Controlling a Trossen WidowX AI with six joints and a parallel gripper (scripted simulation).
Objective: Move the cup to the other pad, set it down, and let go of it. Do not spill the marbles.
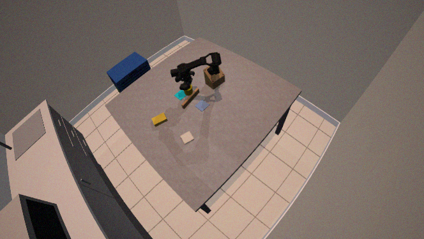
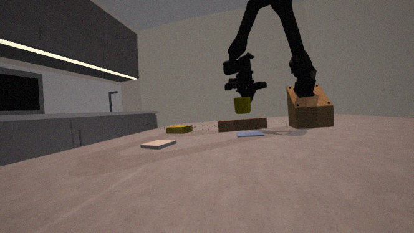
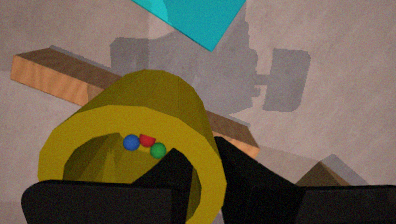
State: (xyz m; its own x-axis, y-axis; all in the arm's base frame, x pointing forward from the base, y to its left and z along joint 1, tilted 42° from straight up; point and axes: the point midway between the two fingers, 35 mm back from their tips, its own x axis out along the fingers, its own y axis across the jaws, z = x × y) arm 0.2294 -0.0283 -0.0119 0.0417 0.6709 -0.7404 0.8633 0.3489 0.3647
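Now: gripper tip 11 cm above the teal pad, 8 cm to the left of it and 5 cm short of it. The rest, counted from my gripper tip: blue pad: 14 cm to the left, 11 cm below, 1 cm ahead; wooden bar: 9 cm below, 3 cm to the left, 3 cm ahead; yellow cup: 2 cm ahead, 1 cm to the left.
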